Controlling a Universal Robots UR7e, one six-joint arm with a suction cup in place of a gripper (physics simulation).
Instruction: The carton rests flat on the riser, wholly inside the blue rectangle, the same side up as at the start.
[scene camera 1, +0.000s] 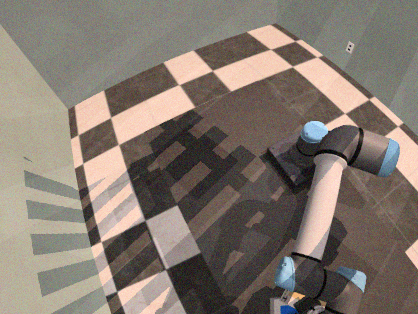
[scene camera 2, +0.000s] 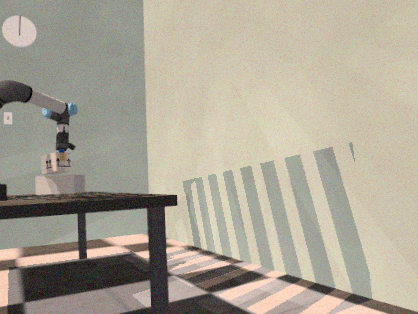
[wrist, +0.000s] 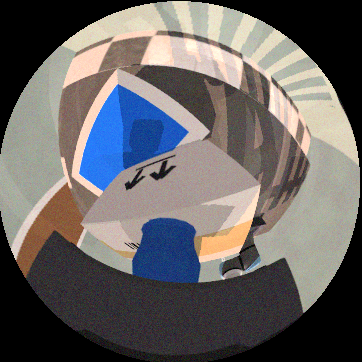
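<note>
The white carton with black arrows and an orange tape band hangs upright from my blue suction cup. My gripper is shut on its top. In scene camera 2 its underside is very close above the pale riser; I cannot tell whether they touch. The blue rectangle on the riser's top shows beyond the carton in the wrist view. The carton hides part of the rectangle and the riser's near side. In scene camera 1 the lower frame edge cuts off the carton and riser.
The dark table bears the riser. The arm's dark base plate stands at the right of scene camera 1. The arm's forearm link reaches down the frame. A brown shape with a pale edge shows at the lower left of the wrist view.
</note>
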